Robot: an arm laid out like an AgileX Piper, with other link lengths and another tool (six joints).
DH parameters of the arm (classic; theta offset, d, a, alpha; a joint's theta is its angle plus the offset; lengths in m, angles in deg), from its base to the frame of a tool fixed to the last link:
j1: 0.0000 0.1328 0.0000 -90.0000
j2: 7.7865 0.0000 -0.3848 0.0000
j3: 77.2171 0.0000 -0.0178 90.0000
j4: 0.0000 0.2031 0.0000 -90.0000
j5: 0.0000 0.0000 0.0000 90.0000
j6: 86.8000 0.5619 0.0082 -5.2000
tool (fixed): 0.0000 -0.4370 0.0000 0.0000
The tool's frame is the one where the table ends.
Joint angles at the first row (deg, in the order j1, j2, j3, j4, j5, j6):
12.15 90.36 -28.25 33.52 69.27 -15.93
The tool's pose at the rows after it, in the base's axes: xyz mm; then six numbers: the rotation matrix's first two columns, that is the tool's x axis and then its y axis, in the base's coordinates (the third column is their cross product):
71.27, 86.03, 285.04, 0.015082, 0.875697, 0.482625, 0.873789, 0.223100, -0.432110
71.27, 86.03, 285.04, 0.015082, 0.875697, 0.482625, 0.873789, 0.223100, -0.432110
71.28, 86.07, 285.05, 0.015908, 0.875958, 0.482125, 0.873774, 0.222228, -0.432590
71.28, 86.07, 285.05, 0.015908, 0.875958, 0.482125, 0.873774, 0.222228, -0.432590
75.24, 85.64, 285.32, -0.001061, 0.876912, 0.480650, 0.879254, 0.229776, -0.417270
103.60, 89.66, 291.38, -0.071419, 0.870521, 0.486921, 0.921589, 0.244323, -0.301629
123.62, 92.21, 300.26, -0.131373, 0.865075, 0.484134, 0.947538, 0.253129, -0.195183
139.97, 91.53, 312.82, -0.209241, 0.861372, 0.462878, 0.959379, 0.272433, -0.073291
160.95, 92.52, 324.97, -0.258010, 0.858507, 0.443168, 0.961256, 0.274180, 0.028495
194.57, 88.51, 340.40, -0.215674, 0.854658, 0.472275, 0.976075, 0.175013, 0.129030
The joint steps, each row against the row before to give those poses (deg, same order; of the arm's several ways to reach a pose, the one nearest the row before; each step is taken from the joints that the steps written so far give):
0.00 -0.01 0.17 -0.06 0.00 0.52
0.00 0.00 0.00 0.00 0.00 0.00
0.00 0.01 0.00 0.00 0.00 0.05
0.00 0.00 0.00 0.00 0.00 0.00
0.00 0.05 -1.08 -0.63 0.06 0.00
0.00 0.06 -7.51 -1.15 0.11 0.41
0.00 -0.63 -5.96 -0.97 0.06 0.40
-0.06 -1.37 -5.90 -1.95 0.11 0.05
-0.40 0.05 -6.07 -1.09 0.06 0.12
-4.53 1.32 -6.88 2.75 0.00 -0.17

